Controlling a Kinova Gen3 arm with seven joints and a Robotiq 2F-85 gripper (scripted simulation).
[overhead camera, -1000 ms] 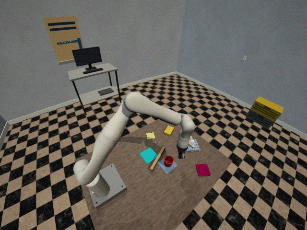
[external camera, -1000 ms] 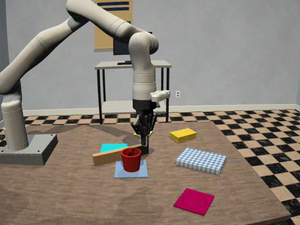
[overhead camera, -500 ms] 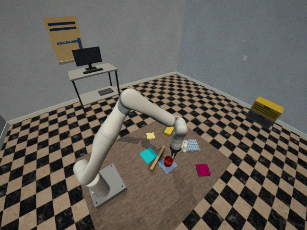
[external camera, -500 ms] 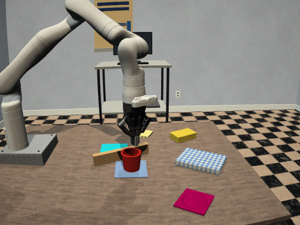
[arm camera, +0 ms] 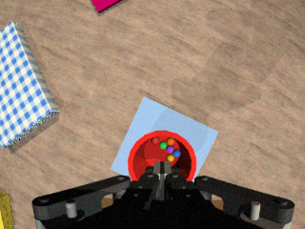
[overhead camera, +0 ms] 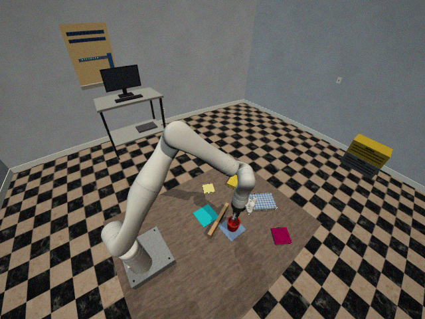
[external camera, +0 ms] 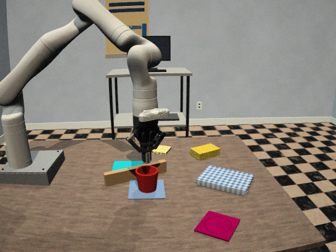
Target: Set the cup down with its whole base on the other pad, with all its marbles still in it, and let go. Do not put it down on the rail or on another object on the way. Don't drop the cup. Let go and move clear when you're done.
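Now: hand 10 cm above the red cup. Also, from my hand: tan wooden rail 4 cm behind, 8 cm to the left, 11 cm below; then yellow block 24 cm ahead, 28 cm to the left, 11 cm below.
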